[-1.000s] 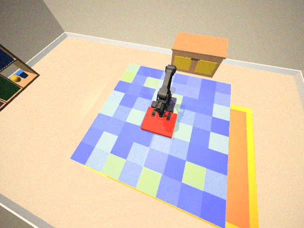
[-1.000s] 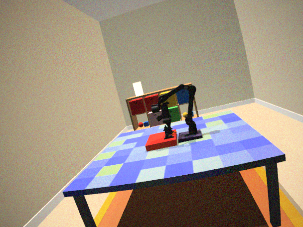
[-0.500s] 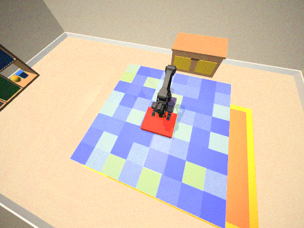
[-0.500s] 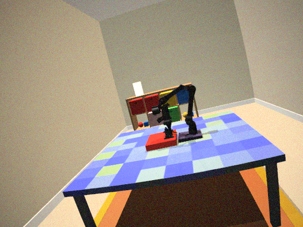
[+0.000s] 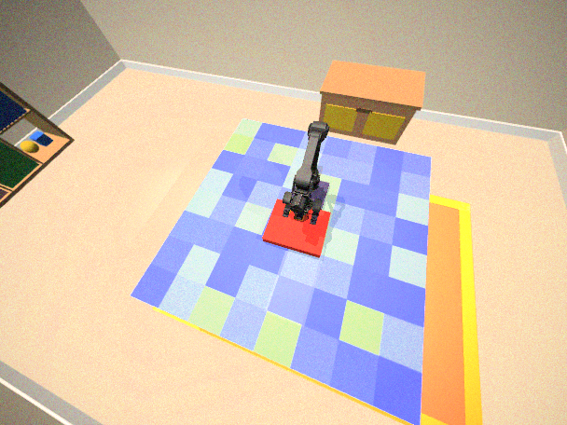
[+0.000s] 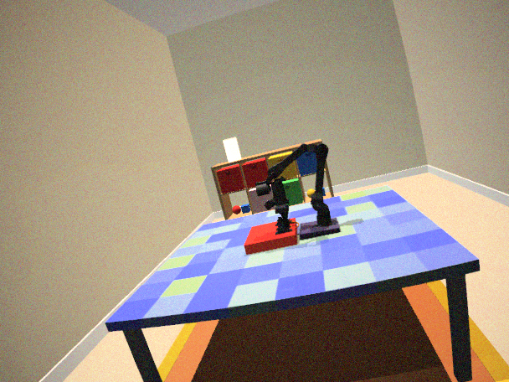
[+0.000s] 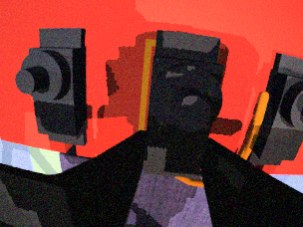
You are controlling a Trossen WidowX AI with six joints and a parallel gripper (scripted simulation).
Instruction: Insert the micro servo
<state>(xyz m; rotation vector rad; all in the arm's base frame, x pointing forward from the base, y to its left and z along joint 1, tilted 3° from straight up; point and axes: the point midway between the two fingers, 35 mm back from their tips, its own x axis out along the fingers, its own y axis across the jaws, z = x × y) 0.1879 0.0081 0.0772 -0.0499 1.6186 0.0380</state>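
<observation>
My gripper tip is 120 mm short of the red deck, 10 mm to the right of it and 50 mm above it.
</observation>
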